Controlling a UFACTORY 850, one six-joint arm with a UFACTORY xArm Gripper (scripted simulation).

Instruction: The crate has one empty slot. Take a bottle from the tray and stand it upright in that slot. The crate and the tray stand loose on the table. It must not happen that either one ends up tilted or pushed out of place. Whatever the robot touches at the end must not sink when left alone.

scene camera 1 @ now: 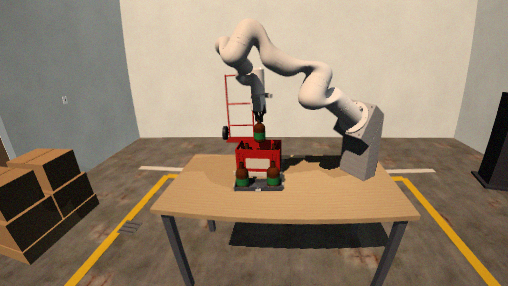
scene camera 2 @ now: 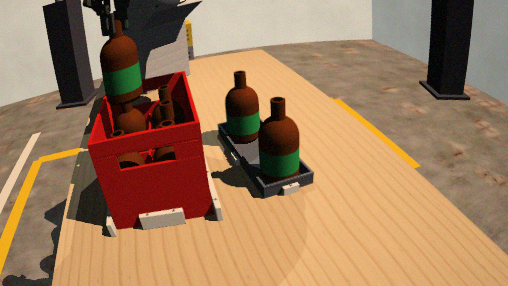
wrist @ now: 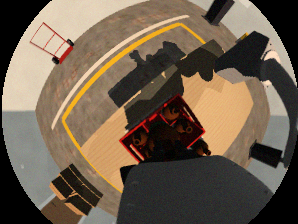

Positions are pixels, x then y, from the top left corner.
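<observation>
Red crate [scene camera 2: 183, 183], 0.56 m from the lens. Bottle [scene camera 2: 119, 60], 0.58 m from the lens.
</observation>
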